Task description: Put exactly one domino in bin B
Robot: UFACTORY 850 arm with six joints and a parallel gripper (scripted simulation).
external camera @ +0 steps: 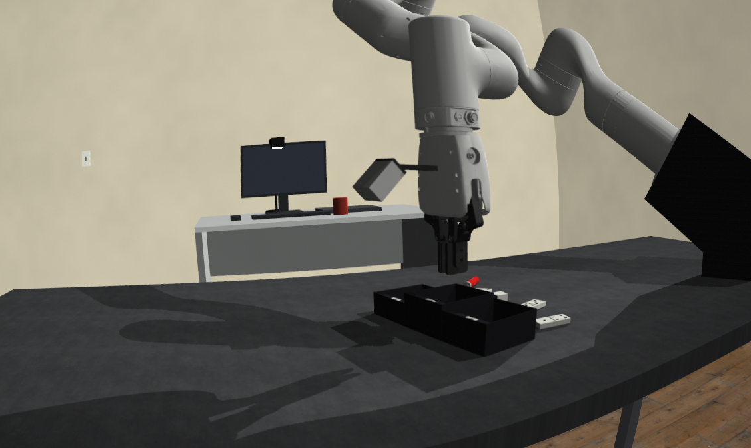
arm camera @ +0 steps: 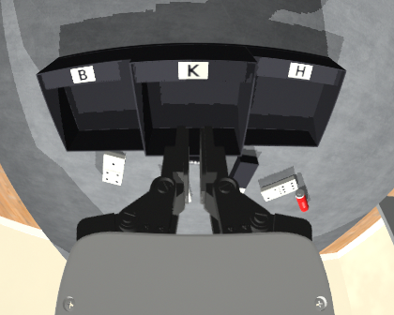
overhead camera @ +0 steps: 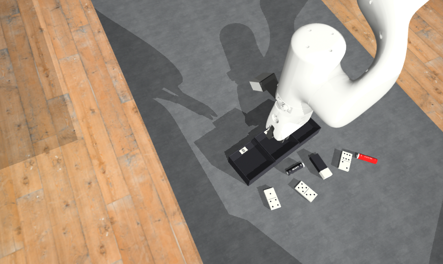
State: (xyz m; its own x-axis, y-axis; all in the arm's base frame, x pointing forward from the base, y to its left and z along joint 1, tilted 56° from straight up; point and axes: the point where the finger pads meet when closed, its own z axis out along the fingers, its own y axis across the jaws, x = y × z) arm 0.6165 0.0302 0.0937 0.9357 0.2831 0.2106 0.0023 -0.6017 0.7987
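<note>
Right now my hand is 7 cm above the black bin row and 1 cm short of it. The rest, counted from my hand: black battery (9 cm below, 8 cm behind); red battery (17 cm to the right, 16 cm behind, 9 cm below); black-and-white block (12 cm behind, 9 cm below, 6 cm to the right).
</note>
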